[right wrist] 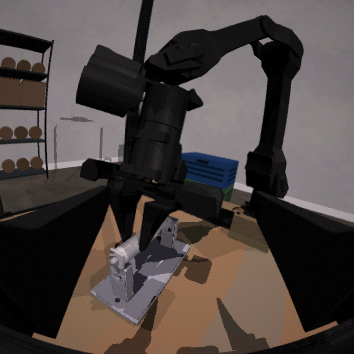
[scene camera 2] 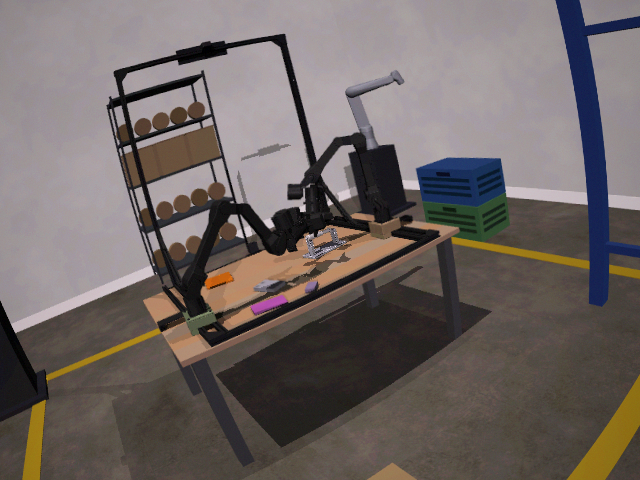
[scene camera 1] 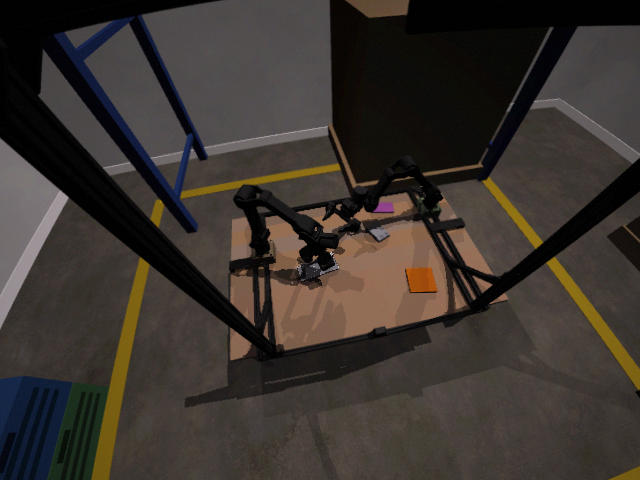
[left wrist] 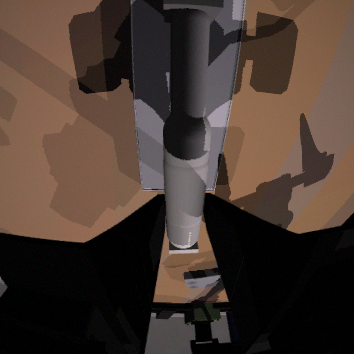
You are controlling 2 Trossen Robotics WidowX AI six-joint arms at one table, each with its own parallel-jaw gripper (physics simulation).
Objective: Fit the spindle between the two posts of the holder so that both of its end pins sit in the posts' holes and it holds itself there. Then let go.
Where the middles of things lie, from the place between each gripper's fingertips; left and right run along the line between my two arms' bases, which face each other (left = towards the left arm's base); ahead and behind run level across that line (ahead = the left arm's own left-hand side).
Labels:
My left gripper is now 30 mm to the right of the spindle [left wrist: 186, 131]. From my left hand the other things lie so: base plate [left wrist: 149, 35]: 70 mm below, 40 mm to the left.
Now: right hand 11 cm above the spindle, 8 cm to the right of it and 8 cm past it. Also, from my right hand: base plate 19 cm below, 9 cm to the left, 8 cm behind.

